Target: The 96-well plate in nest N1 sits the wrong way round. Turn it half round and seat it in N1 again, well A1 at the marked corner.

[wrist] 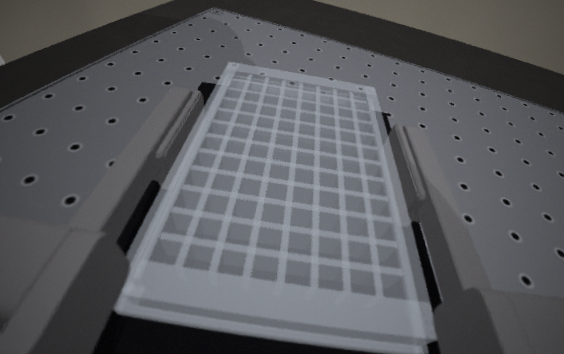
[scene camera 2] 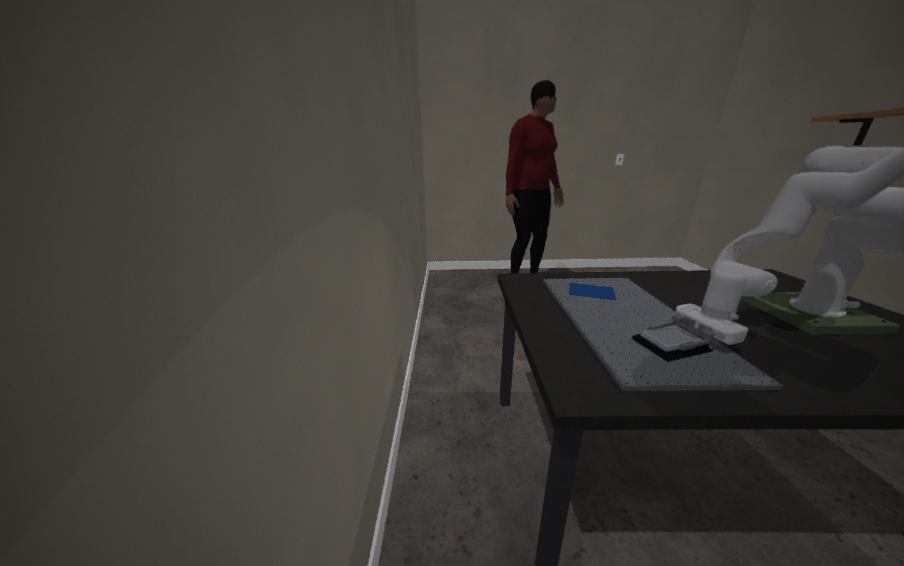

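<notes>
The clear 96-well plate (scene camera 2: 669, 338) (wrist: 300, 192) lies flat over the black nest (scene camera 2: 675, 354) (wrist: 200, 337). Black parts of the nest show past the plate's corners and near end in the wrist view. My gripper (scene camera 2: 675, 336) (wrist: 298, 120) is shut on the plate, one finger along each long side. I cannot tell whether the plate is fully down in the nest or slightly above it. The well lettering and the marked corner cannot be made out.
The nest stands on a grey perforated board (scene camera 2: 603, 326) (wrist: 487, 122) on the dark table (scene camera 2: 547, 373). A flat blue piece (scene camera 2: 592, 292) lies at the board's far end. The arm stands on a green base plate (scene camera 2: 850, 325). A person in red (scene camera 2: 533, 153) stands behind the table.
</notes>
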